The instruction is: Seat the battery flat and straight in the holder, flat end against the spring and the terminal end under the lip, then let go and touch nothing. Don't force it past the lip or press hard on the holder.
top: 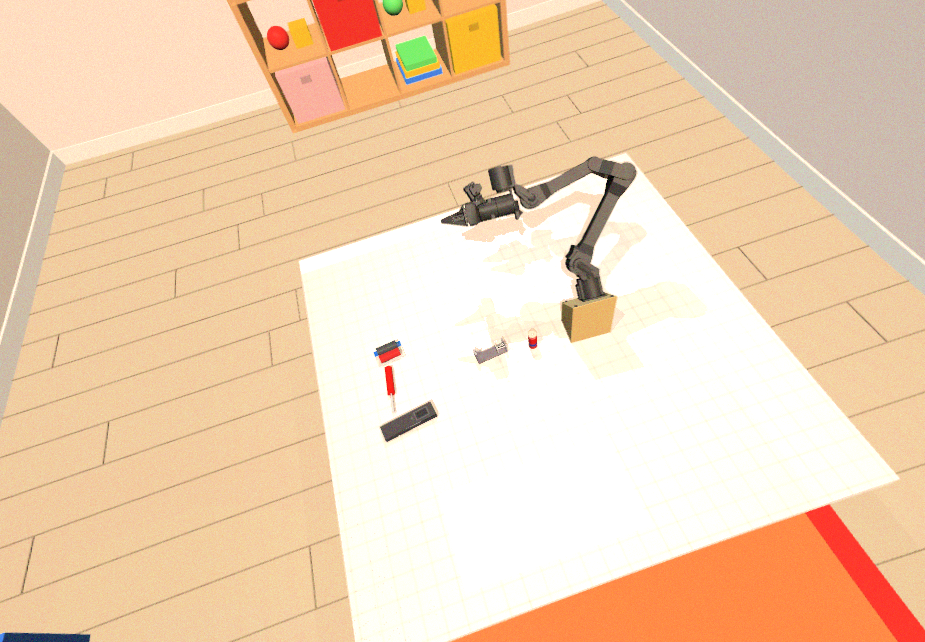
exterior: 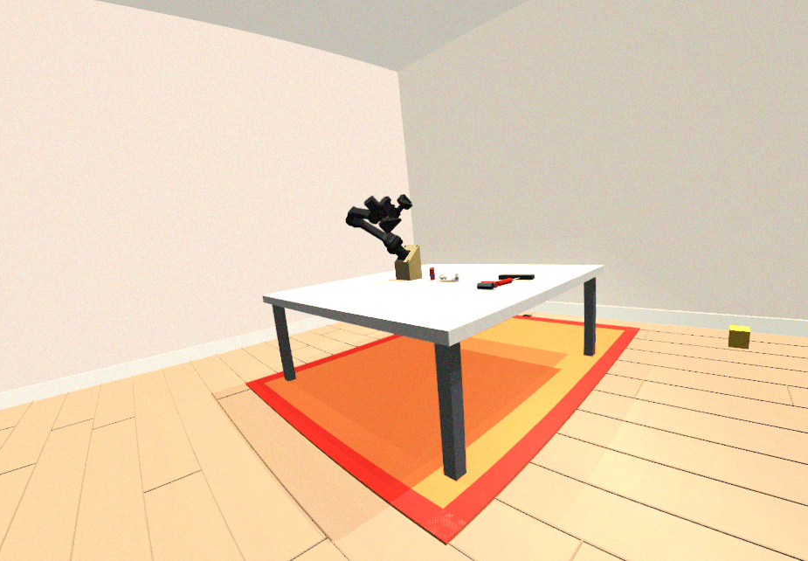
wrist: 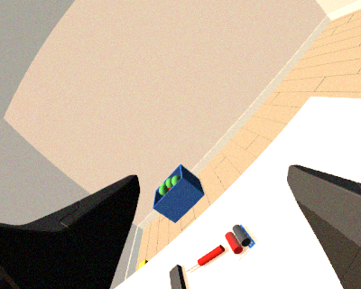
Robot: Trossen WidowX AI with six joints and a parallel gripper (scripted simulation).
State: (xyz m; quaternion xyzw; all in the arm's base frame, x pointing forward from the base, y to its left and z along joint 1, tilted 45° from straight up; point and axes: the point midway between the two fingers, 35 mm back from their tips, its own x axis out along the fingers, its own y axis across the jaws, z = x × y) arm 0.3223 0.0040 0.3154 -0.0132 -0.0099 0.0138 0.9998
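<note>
The battery is 19 cm behind my gripper tip, 26 cm to the left of it and 30 cm below it. Also, from my gripper tip: red screwdriver 26 cm ahead, 32 cm to the left, 32 cm below; flat black bar 21 cm ahead, 42 cm to the left, 32 cm below.
</note>
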